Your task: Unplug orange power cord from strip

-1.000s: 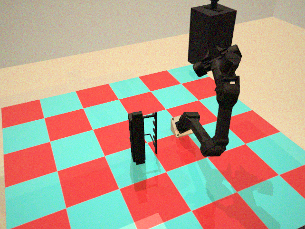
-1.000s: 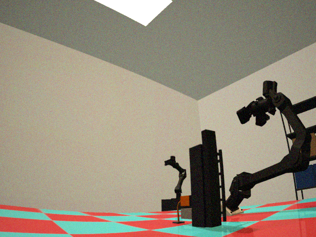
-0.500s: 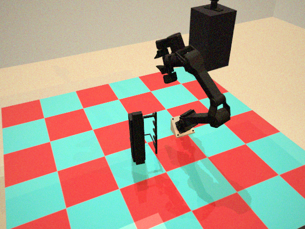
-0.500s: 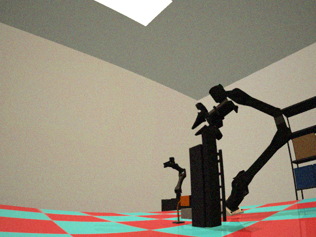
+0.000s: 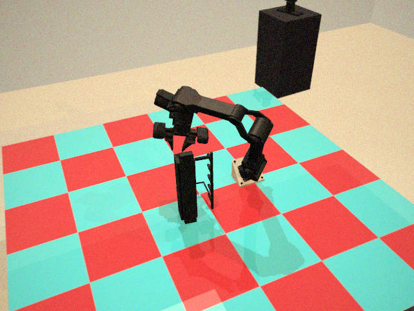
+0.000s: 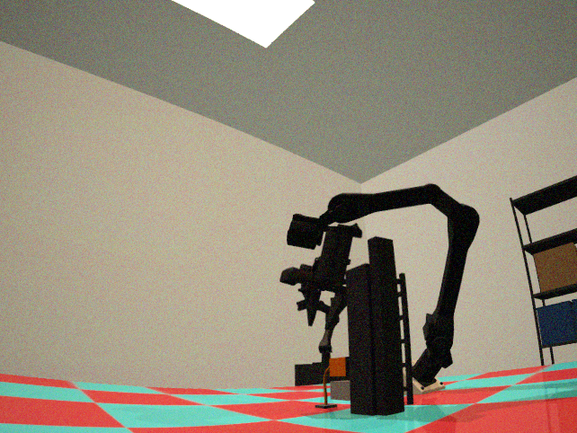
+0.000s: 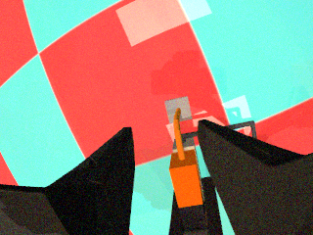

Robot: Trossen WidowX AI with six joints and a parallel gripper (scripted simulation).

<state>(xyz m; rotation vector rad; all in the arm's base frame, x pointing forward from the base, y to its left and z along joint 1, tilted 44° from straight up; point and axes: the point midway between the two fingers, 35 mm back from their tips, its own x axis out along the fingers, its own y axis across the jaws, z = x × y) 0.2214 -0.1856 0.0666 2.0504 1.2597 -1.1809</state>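
My gripper tip is 9 cm to the right of the orange plug, 7 cm above it and 2 cm short of it. From my gripper tip the other things lie so: black slab 19 cm to the left, 5 cm ahead, 2 cm below.
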